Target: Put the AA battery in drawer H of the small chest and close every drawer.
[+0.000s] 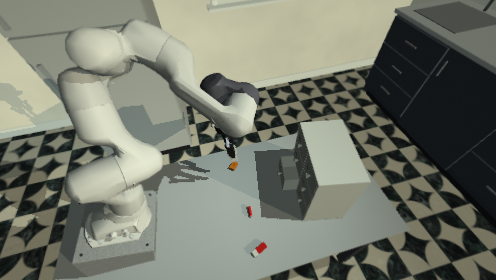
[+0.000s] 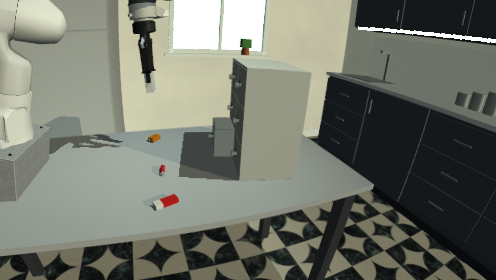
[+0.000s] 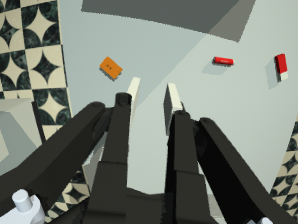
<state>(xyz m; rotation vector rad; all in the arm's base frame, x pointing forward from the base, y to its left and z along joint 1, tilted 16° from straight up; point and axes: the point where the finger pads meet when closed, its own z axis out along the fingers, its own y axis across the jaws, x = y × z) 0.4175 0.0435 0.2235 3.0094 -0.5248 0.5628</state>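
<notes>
Now: hand 250 mm above the AA battery, 170 mm to the left of it and 10 mm past it. From my hand the other things lie so: drawer marked H 280 mm ahead, 220 mm below, 110 mm to the right; then red-and-white block 330 mm to the right, 250 mm below, 50 mm behind; then orange piece 250 mm below, 90 mm to the left, 20 mm ahead.
</notes>
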